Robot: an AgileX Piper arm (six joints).
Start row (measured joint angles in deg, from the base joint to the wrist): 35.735, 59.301, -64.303, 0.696, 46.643, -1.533
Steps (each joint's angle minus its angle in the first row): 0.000, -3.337, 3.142, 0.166, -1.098, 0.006; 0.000, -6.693, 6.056, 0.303, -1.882, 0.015; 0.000, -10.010, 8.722, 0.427, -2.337, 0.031; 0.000, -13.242, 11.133, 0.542, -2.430, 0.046; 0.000, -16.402, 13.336, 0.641, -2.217, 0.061; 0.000, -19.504, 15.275, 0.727, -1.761, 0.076; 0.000, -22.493, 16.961, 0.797, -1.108, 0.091; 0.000, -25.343, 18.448, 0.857, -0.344, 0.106; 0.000, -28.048, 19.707, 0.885, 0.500, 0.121; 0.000, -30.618, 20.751, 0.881, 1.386, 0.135; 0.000, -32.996, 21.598, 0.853, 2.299, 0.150; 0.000, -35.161, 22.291, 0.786, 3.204, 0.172; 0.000, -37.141, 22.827, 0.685, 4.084, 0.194
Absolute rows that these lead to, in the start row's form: 35.735, 55.964, -61.161, 0.862, 45.545, -1.527; 35.735, 52.608, -58.247, 0.999, 44.761, -1.518; 35.735, 49.291, -55.581, 1.123, 44.306, -1.502; 35.735, 46.059, -53.170, 1.238, 44.213, -1.487; 35.735, 42.899, -50.967, 1.337, 44.426, -1.472; 35.735, 39.797, -49.028, 1.423, 44.882, -1.457; 35.735, 36.808, -47.342, 1.493, 45.535, -1.442; 35.735, 33.958, -45.855, 1.553, 46.299, -1.427; 35.735, 31.253, -44.596, 1.581, 47.143, -1.412; 35.735, 28.683, -43.552, 1.577, 48.029, -1.398; 35.735, 26.305, -42.705, 1.549, 48.942, -1.383; 35.735, 24.140, -42.012, 1.482, 49.847, -1.361; 35.735, 22.160, -41.476, 1.381, 50.727, -1.339
